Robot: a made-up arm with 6 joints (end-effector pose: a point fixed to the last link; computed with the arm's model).
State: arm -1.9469 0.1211 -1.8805 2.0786 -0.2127 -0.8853
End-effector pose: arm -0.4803 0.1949 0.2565 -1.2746 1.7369 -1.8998
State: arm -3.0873 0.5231 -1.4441 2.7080 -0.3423 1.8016
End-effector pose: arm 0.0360 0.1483 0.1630 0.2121 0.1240 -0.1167
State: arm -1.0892 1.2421 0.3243 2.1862 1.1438 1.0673
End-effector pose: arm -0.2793 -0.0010 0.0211 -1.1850 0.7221 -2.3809
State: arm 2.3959 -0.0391 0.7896 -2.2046 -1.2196 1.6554
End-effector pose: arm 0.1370 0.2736 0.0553 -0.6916 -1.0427 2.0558
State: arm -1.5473 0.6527 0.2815 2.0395 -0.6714 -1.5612
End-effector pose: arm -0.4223 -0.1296 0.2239 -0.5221 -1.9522 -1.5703
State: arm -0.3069 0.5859 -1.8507 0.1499 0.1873 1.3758
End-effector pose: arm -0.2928 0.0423 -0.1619 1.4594 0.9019 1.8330
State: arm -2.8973 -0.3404 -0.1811 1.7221 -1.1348 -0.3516
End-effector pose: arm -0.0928 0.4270 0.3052 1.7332 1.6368 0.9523
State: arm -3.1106 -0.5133 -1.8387 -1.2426 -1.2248 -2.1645
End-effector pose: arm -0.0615 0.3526 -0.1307 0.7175 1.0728 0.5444
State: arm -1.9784 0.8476 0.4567 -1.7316 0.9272 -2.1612
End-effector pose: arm -0.0027 0.2589 0.4077 2.0203 -1.0711 0.5003
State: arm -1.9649 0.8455 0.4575 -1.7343 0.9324 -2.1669
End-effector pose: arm -0.0095 0.2594 0.4091 2.0194 -1.0805 0.5236
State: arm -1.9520 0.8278 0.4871 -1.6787 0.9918 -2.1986
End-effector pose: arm -0.0457 0.2719 0.4277 2.0377 -1.1065 0.6902
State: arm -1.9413 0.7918 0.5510 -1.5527 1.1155 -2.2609
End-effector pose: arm -0.1242 0.2944 0.4536 2.0559 -1.1365 1.0360
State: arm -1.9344 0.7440 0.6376 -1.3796 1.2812 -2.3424
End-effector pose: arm -0.2354 0.3143 0.4579 2.0298 -1.1339 1.5102
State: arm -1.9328 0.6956 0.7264 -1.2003 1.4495 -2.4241
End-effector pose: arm -0.3437 0.3198 0.4272 1.9413 -1.0741 1.9974
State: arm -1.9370 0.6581 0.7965 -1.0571 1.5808 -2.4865
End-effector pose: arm -0.4161 0.3129 0.3828 -1.8180 0.9752 -2.3560
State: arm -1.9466 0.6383 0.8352 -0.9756 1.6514 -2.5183
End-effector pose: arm -0.4474 0.3051 0.3551 -1.6524 0.8576 -2.4071
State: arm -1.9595 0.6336 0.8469 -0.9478 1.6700 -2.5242
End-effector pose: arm -0.4524 0.3025 0.3504 -1.6195 0.8255 -2.4123
